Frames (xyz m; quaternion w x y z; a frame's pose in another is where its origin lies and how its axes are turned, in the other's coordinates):
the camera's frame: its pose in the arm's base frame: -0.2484 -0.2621 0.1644 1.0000 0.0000 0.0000 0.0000
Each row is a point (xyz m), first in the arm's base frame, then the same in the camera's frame.
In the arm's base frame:
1: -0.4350 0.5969 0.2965
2: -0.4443 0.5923 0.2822
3: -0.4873 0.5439 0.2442
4: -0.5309 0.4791 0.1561
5: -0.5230 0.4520 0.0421
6: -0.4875 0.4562 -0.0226
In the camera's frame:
1: -0.1866 0.8590 0.1321
2: -0.1959 0.8544 0.1178
3: -0.2389 0.8060 0.0798
4: -0.2825 0.7412 -0.0083
5: -0.2746 0.7141 -0.1223
6: -0.2391 0.7183 -0.1870

